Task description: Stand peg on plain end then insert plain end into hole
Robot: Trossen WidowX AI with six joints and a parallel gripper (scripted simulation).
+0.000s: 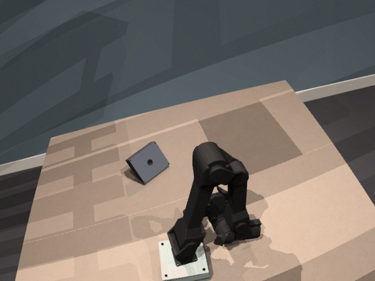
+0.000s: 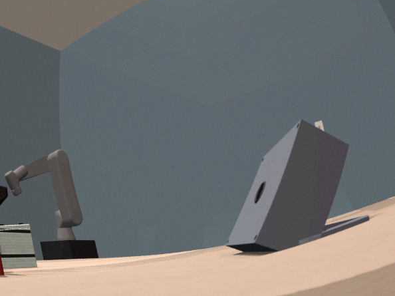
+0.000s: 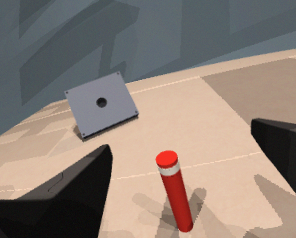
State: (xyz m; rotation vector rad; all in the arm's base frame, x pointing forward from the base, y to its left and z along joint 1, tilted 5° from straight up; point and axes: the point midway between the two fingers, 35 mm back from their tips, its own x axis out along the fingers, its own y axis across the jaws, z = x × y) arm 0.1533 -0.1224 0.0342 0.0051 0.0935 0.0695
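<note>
My gripper tip is now 3 cm above the red peg and 1 cm to the right of it. The rest, counted from my gripper tip: sloped panel (27 cm ahead, 16 cm to the left, 5 cm below).
</note>
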